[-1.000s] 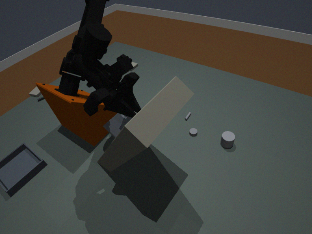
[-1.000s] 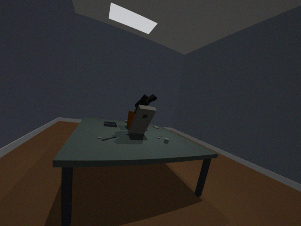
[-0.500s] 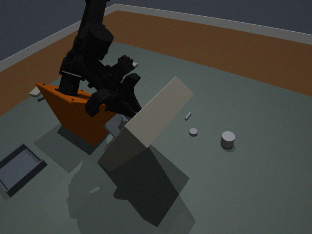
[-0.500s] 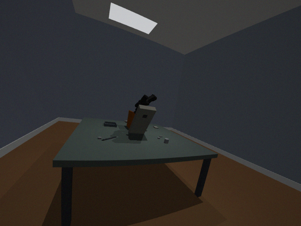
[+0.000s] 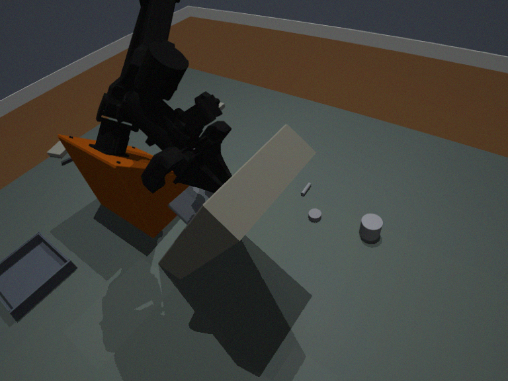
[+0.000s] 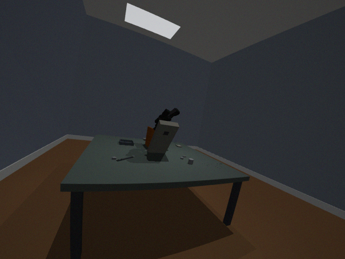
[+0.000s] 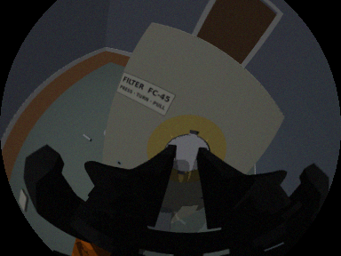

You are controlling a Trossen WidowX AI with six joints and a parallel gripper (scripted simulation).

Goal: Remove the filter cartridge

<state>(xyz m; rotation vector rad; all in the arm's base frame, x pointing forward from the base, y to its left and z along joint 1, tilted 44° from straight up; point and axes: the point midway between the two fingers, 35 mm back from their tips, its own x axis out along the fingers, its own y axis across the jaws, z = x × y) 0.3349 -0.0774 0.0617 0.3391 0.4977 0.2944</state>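
The round filter cartridge lies 10 mm ahead of my gripper tip and 10 mm below it. From my gripper tip the other things lie so: beige service panel 40 mm behind, 80 mm below; then pin 10 mm behind, 270 mm to the left, 250 mm below; then dark tray 430 mm behind, 260 mm to the right, 250 mm below.
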